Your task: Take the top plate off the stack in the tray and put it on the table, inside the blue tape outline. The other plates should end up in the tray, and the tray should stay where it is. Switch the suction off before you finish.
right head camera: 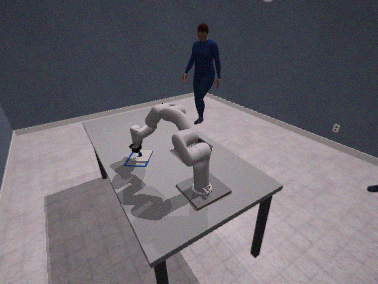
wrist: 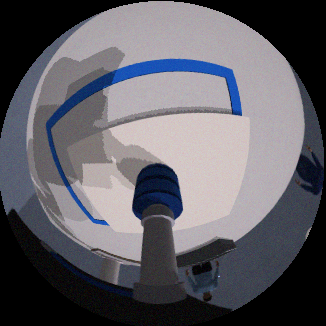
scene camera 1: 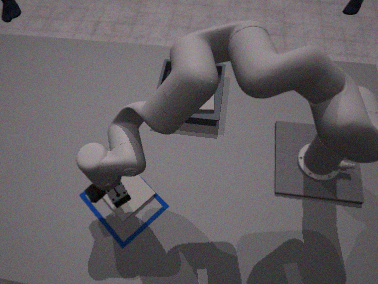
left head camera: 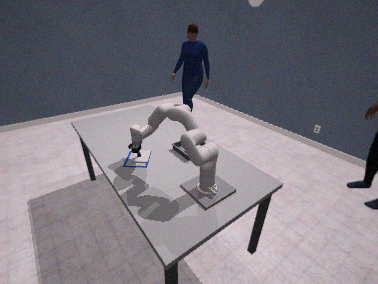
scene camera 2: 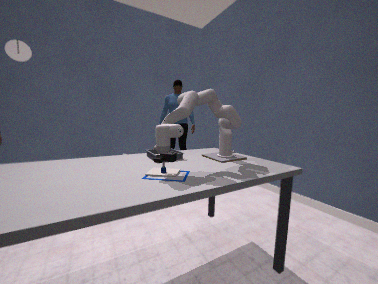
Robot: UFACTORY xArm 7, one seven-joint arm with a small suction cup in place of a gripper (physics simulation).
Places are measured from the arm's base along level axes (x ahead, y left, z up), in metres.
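Pixels of known places: hand, its tool point: [right head camera: 140,156] [wrist: 157,175] [left head camera: 139,157] [scene camera 2: 163,174]; arm's base, origin of its link: [right head camera: 201,188] [wrist: 111,258] [scene camera 1: 318,162] [left head camera: 206,187] [scene camera 2: 224,155].
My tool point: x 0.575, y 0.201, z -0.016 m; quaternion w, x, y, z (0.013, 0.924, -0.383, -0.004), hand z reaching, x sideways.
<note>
Ahead of a thing's pixels: the offset from my tool point to its top centre. "pt": to the spot under its first point. Level surfaces: height alone.
A cream plate {0.017 m right, 0.005 m back, 0.012 m up} [left head camera: 145,158] [right head camera: 146,157] [scene camera 1: 140,197] [scene camera 2: 173,172] [wrist: 215,160] is level at the table top, mostly inside the blue tape outline {pt 0.084 m left, 0.028 m ahead, 0.001 m up} [scene camera 1: 102,219] [wrist: 175,65]. It hides part of one tape side in the wrist view. My blue suction cup [left head camera: 139,154] [right head camera: 140,155] [scene camera 2: 163,170] [wrist: 157,192] touches the plate's top and appears to hold it; any small gap below the plate cannot be judged. In scene camera 1 the wrist hides the cup. The grey tray {0.398 m right, 0.138 m back, 0.050 m up} [left head camera: 181,151] [scene camera 1: 220,92] holds a pale plate {0.415 m right, 0.160 m back, 0.015 m up} [scene camera 1: 207,106], largely hidden by the arm.
The arm [scene camera 1: 185,90] arches over part of the tray. Its base plate [left head camera: 225,190] [scene camera 1: 290,175] is on the table {0.000 m up} [left head camera: 200,227]. A person in dark blue [left head camera: 194,60] is beyond the table, and one in light blue [scene camera 2: 172,105] shows behind the arm.
</note>
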